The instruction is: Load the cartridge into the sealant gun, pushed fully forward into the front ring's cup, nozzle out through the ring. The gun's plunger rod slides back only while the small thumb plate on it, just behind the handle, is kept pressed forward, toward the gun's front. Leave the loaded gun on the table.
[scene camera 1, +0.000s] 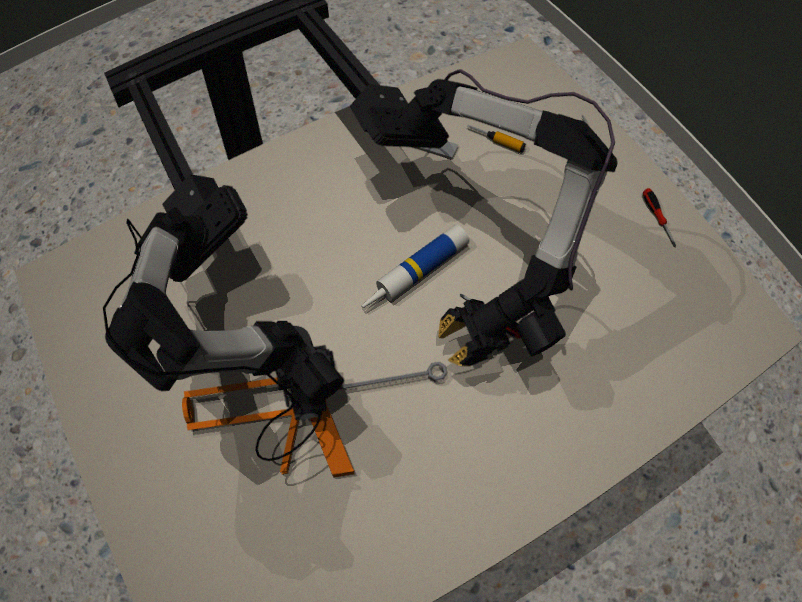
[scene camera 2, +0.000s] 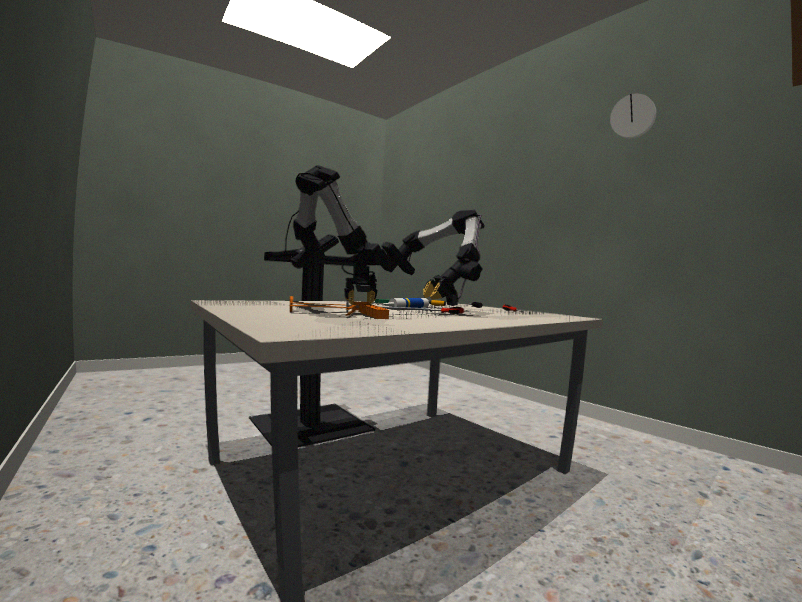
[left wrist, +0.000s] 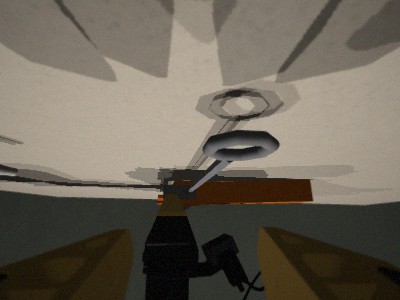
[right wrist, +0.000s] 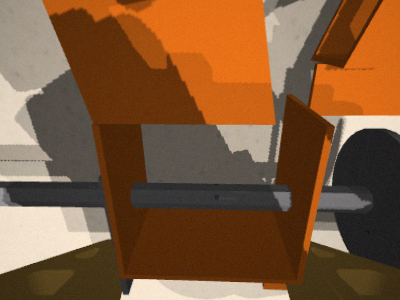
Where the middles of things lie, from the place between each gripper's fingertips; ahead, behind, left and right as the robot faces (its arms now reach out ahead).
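Cartridge [scene camera 1: 413, 269]: 20 cm behind my left hand [scene camera 1: 445, 349], 5 cm below it and 6 cm to the left of it. Plunger rod [right wrist: 358, 193]: 16 cm to the right of my left hand, 5 cm below it, 4 cm behind it.
Relative to my right hand, the cartridge is 310 mm to the left, 10 mm below and 100 mm behind. The plunger rod is 60 mm ahead of my right hand, 90 mm to the left of it and 10 mm below it.
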